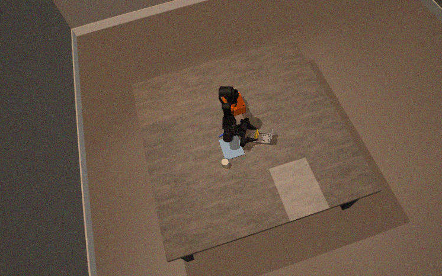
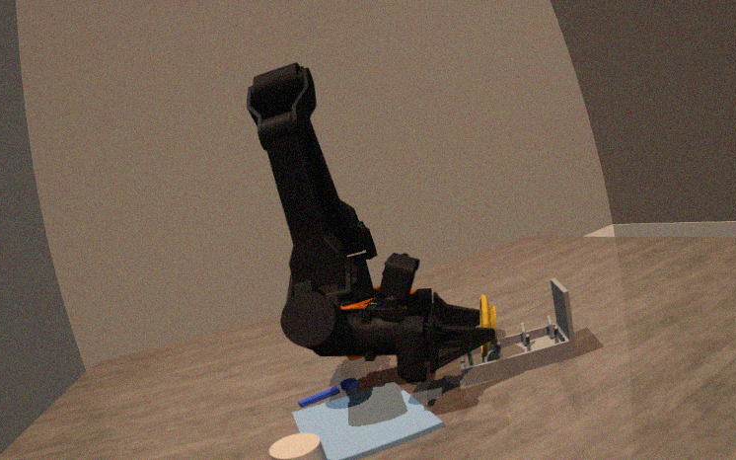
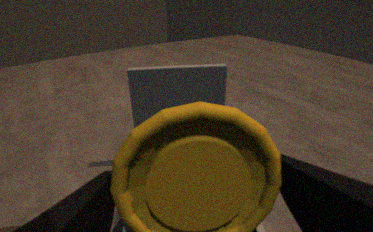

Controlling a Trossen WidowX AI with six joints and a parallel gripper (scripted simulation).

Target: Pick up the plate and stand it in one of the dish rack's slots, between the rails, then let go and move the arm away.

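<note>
My gripper tip is 1 cm to the left of the yellow plate. Also, from my gripper tip: grey dish rack (3 cm below, 2 cm to the left, 1 cm ahead); blue spoon (18 cm to the right, 10 cm behind, 5 cm below); light blue mat (18 cm to the right, 5 cm below, 1 cm ahead).
</note>
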